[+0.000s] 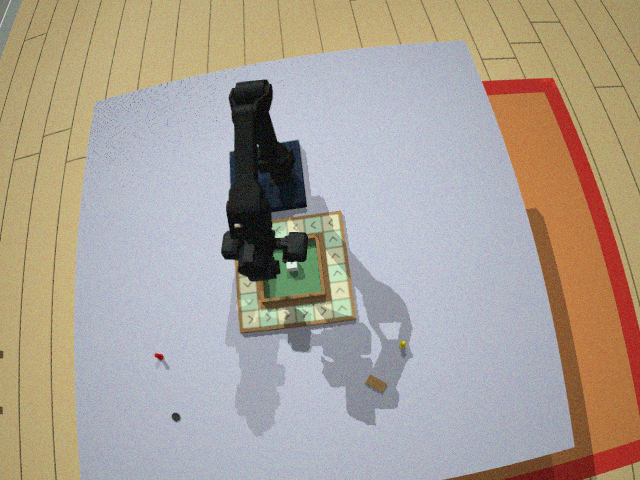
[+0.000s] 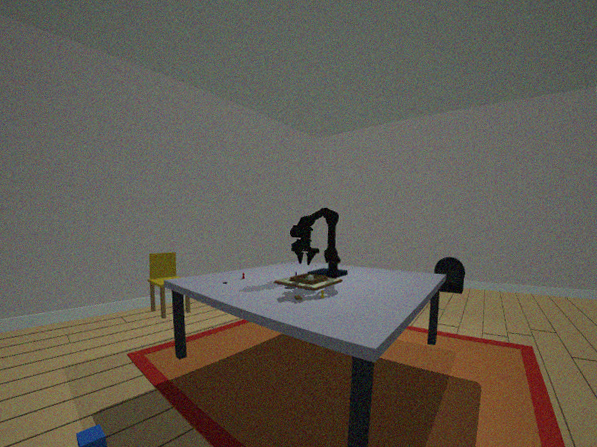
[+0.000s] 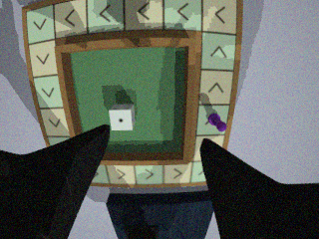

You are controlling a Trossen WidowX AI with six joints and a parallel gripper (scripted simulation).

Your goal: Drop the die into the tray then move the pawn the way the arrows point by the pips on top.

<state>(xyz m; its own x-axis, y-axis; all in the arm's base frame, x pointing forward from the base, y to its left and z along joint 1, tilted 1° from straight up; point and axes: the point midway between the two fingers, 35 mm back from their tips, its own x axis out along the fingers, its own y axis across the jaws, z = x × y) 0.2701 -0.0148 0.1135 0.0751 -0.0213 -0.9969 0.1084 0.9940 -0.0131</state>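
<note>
The purple pawn is 8 cm to the right of my gripper tip, 8 cm below it and 2 cm behind it. Also, from my gripper tip: white die (8 cm below, 4 cm to the left, 1 cm behind); yellow pawn (29 cm to the left, 20 cm ahead, 9 cm below); green dice tray (10 cm below, 4 cm to the left).
</note>
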